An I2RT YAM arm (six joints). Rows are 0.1 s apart.
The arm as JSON. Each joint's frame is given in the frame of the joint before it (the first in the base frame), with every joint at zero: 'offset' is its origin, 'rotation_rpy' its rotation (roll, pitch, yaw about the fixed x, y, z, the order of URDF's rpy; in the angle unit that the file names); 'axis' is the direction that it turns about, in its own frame. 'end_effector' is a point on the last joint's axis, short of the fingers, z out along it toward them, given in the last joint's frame.
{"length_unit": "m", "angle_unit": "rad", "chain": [
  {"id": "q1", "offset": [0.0, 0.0, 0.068], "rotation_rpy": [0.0, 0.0, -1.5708], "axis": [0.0, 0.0, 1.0]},
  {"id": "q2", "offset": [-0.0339, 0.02, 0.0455], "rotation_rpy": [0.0, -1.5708, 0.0], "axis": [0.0, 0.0, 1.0]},
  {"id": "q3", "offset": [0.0, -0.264, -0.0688], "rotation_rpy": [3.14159, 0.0, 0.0], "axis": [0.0, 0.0, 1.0]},
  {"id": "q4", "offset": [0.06, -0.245, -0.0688], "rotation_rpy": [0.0, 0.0, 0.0], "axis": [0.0, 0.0, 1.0]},
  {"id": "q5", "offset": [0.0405, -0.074, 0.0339], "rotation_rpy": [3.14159, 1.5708, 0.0], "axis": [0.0, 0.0, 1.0]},
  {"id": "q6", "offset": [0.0, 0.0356, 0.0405], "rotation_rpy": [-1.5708, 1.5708, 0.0], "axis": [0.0, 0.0, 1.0]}
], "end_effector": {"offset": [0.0, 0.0, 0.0], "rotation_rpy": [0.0, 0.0, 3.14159]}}
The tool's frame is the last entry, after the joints.
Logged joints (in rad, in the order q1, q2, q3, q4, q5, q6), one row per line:
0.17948, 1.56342, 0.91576, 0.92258, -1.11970, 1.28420
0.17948, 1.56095, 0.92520, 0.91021, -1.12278, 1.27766
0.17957, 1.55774, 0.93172, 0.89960, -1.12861, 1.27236
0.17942, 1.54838, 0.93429, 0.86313, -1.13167, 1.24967
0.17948, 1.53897, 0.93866, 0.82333, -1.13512, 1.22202
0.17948, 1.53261, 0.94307, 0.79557, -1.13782, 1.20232
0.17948, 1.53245, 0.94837, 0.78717, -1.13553, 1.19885
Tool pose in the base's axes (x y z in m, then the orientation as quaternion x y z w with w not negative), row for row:
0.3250, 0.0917, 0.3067, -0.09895, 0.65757, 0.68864, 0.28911
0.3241, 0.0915, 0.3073, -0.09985, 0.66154, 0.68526, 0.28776
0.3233, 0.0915, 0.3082, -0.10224, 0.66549, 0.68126, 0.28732
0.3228, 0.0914, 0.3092, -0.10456, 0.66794, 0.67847, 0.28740
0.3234, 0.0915, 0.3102, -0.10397, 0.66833, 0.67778, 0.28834
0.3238, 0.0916, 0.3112, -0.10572, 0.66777, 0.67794, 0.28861
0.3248, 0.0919, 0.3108, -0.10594, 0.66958, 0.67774, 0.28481
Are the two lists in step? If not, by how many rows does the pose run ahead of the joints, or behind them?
The pose runs 2 rows ahead of the joints: the pose in row i belongs to the joints in row i + 2.
